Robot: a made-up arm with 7 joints.
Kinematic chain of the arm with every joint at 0, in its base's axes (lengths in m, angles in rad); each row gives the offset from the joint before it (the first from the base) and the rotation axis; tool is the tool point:
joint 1: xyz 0 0 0 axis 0 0.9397 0.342
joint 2: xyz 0 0 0 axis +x
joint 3: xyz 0 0 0 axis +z
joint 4: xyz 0.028 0 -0.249 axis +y
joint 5: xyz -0.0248 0 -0.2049 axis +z
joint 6: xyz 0 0 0 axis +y
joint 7: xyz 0 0 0 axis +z
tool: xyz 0 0 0
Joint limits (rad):
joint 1: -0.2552..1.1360
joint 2: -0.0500..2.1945
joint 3: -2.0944..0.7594
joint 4: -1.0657..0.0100
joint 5: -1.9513..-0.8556
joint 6: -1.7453..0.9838
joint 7: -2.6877..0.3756
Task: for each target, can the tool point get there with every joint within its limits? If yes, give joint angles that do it. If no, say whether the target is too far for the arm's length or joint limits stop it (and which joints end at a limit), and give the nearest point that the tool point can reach.
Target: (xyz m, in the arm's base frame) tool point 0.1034 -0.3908 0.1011
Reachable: no: joint limits stop it (at a limit: joint 1, joint 2, joint 4) | nearest point -0.2784 -0.2753 -0.1471 | short by 0.470 m
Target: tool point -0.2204 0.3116 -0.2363
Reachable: yes | joints 0.8945 0.9529 -0.3250 -0.6093 -1.3861 -0.0229 -1.8489
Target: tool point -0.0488 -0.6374 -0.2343
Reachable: no: too far | nearest point -0.2428 -0.2678 -0.2105 | short by 0.418 m
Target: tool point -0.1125 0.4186 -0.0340
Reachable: yes | joints 0.5432 1.8152 -1.6053 -0.8606 -1.1994 0.6075 0.1163
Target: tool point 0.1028 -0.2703 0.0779
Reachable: no: joint limits stop it (at a limit: joint 1, joint 2, joint 4) | nearest point 0.1590 -0.2012 -0.3304 | short by 0.418 m
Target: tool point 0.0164 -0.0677 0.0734
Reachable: no: joint limits stop it (at a limit: joint 1, joint 2, joint 3, joint 4) | nearest point 0.0791 0.2120 0.3518 | short by 0.400 m
